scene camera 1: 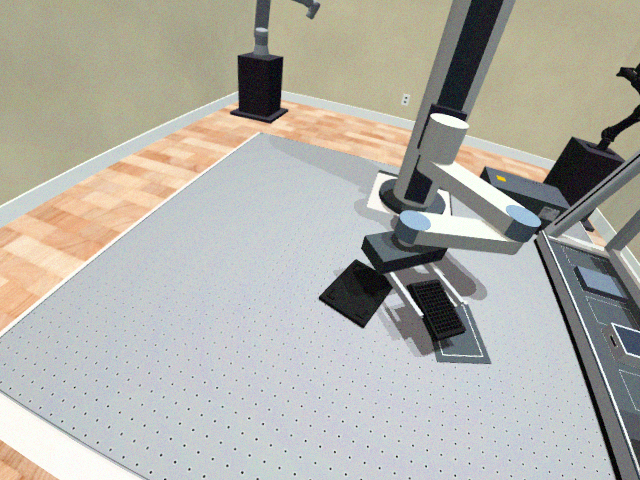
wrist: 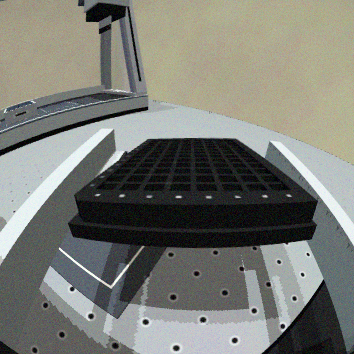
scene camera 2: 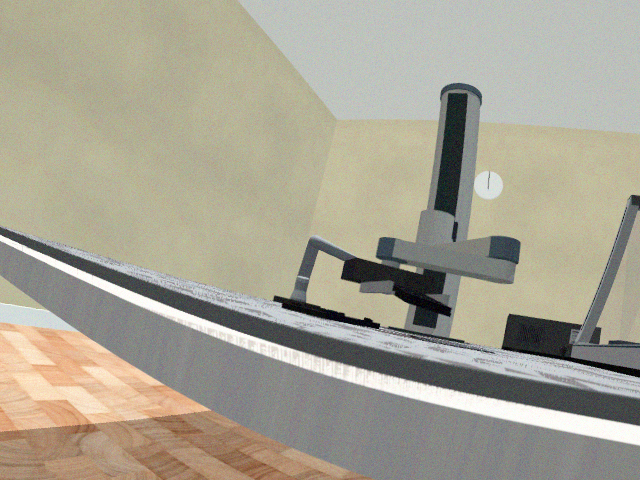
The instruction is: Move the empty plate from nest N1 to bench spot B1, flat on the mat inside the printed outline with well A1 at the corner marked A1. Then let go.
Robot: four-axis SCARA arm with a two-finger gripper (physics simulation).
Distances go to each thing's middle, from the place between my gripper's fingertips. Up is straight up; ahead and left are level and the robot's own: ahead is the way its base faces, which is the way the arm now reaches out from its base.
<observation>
I see my gripper 10 mm to the left of the black well plate (scene camera 1: pixel 442 321), 10 mm past it and 10 mm above it. The rest, counted from my hand: outlined mat (scene camera 1: pixel 468 347) 70 mm below, 60 mm to the left, 30 mm behind; then flat black slab (scene camera 1: pixel 355 290) 170 mm to the right, 70 mm below, 50 mm behind.
</observation>
